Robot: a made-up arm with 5 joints.
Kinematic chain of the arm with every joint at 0, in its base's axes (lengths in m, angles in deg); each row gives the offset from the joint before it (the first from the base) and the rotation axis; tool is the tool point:
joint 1: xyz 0 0 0.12 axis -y
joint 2: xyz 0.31 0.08 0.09 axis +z
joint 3: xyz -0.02 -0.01 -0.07 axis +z
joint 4: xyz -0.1 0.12 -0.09 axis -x
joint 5: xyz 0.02 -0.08 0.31 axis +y
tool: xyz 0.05 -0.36 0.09
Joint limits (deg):
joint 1: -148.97..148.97
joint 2: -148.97..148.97
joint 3: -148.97..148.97
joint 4: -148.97..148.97
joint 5: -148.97..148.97
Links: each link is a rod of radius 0.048 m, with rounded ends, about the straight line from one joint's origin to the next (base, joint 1, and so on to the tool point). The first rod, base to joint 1, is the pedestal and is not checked.
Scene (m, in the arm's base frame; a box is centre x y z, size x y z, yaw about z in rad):
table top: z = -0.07
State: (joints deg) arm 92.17 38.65 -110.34 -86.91 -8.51
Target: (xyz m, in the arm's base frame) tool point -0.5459 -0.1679 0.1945
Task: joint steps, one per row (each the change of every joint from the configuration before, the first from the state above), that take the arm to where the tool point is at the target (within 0.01 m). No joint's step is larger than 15 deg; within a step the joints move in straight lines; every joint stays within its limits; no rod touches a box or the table.
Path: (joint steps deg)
1: 4.48 6.85 6.25 14.09 0.72
2: 4.48 6.85 6.24 14.09 0.71
3: 4.48 6.86 6.25 14.09 0.72
4: 4.48 6.85 6.25 14.09 0.72
5: 4.49 6.85 6.25 14.09 0.71
6: 4.48 6.85 6.24 14.09 0.72
7: 4.48 6.85 6.25 14.09 0.72

